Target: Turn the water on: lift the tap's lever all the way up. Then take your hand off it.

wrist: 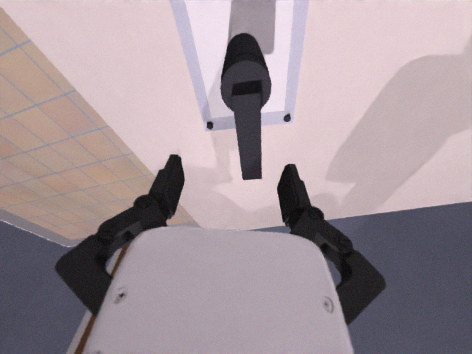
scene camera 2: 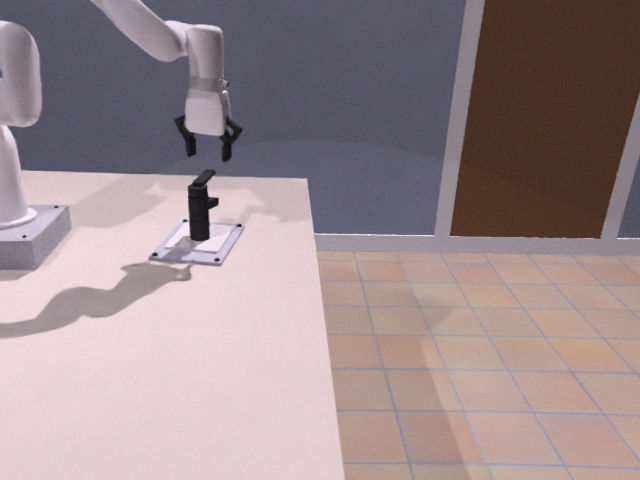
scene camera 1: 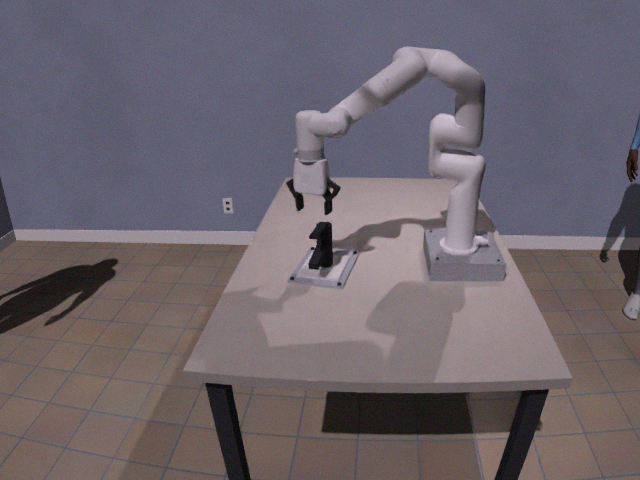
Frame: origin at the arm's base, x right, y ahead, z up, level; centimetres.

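Seen in the pictures: gripper, fingertip midpoint: (wrist: 232,171) (scene camera 2: 208,158) (scene camera 1: 314,211); arm's base at its link origin: (scene camera 2: 5,219) (scene camera 1: 458,246).
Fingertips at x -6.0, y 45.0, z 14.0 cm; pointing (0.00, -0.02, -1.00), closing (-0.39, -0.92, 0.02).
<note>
Pixels of each thing's top centre, then the offset from my fingertips to it. "spot": a spot on its surface instead. Level surfaces: height alone.
- black tap at a spot on its surface: (wrist: 243,47) spot: dz -10.2, dx +6.3, dy -3.0 cm
- light framed plate at its top centre: (wrist: 243,54) (scene camera 2: 200,238) (scene camera 1: 325,264) dz -19.3, dx +3.9, dy -2.5 cm
- spout at its top centre: (scene camera 2: 206,195) (scene camera 1: 318,248) dz -10.6, dx -2.9, dy -1.1 cm
- table at its surface level: dz -20.5 cm
A black tap (scene camera 1: 325,250) (scene camera 2: 199,219) (wrist: 243,47) stands upright on a light framed plate (scene camera 1: 315,282) (scene camera 2: 186,260) (wrist: 222,121). Its lever (scene camera 1: 320,228) (scene camera 2: 204,178) (wrist: 248,145) sticks out from the top, on the same side as the spout (scene camera 1: 314,260) (scene camera 2: 213,202). It slants upward in scene camera 2; its exact tilt is hard to judge. My gripper (scene camera 1: 313,210) (scene camera 2: 208,157) (wrist: 232,171) is open and empty, pointing down above the lever and apart from it. In the wrist view the lever's free end appears between the fingertips, nearer the right one; the spout is hidden.
The table (scene camera 1: 248,356) (scene camera 2: 258,387) carries the tap and the arm's grey base block (scene camera 1: 465,267) (scene camera 2: 18,253). The table's edge (scene camera 2: 319,289) runs near the tap's plate. Part of a person (scene camera 1: 632,165) shows at the far right, beyond the table. Arm shadows lie on the table.
</note>
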